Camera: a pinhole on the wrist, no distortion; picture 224 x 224 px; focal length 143.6 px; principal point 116.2 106.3 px. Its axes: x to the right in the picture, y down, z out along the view. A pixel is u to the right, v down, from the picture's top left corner.
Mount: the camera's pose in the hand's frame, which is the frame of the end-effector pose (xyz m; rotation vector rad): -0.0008 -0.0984 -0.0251 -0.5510 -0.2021 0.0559
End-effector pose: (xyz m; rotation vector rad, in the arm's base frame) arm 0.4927 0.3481 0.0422 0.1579 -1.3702 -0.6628
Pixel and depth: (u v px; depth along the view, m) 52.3 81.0 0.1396
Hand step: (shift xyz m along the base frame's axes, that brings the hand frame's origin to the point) -0.1106 0.0283 -0.0821
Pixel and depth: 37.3 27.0 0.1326
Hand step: -0.1436 0.0005 -0.1079
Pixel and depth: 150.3 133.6 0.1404
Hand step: -0.0783 0.0210 0.0210
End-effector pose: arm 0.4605 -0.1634 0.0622 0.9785 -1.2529 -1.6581
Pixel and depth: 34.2 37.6 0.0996
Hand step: -0.0535 0.1117 -0.0686
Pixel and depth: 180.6 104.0 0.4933
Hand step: -0.4092 0.0094 0.2427
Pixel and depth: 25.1 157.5 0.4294
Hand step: -0.0248 0.3602 0.2961
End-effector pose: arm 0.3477 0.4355 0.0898 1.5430 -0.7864 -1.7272
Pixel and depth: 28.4 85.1 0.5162
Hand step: -0.3537 0.2961 0.3412
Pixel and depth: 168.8 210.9 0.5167
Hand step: -0.1965 -0.3616 0.3907
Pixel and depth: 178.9 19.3 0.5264
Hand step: -0.6315 -0.0519 -0.0566
